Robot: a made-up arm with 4 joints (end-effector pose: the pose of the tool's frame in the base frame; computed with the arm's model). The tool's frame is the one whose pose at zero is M.
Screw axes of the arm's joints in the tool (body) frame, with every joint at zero. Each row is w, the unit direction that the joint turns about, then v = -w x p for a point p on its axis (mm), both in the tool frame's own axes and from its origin. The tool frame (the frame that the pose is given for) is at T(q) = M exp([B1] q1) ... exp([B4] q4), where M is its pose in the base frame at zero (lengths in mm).
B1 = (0, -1, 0, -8.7, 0, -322.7)
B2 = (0, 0, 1, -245, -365.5, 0)
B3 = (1, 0, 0, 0, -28, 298.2)
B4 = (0, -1, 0, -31.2, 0, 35.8)
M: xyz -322.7 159.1 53.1 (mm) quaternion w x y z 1 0 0 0
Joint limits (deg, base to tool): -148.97..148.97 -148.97..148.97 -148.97..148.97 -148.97..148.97
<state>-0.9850 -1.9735 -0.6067 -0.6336</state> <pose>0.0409 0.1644 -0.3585 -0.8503 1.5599 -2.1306</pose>
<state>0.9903 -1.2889 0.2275 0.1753</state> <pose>0.0202 0.3348 0.2226 0.7338 -1.1335 -1.1747</pose>
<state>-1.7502 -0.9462 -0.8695 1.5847</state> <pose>-0.2089 0.3611 0.1611 -0.8081 0.5557 0.8897</pose>
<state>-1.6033 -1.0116 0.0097 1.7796</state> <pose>0.0084 0.4163 0.0269 -1.0066 -0.1659 0.1131</pose>
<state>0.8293 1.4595 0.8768 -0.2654</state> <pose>-0.2443 -0.4285 0.1050 -0.0970 0.1853 1.4993</pose>
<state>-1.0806 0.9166 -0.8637 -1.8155</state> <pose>-0.3713 -0.3227 0.1549 -1.3239 2.1029 0.6427</pose>
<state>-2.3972 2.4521 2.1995 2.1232</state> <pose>-0.2500 -0.1869 -0.4789 0.4236 2.6140 -1.5469</pose>
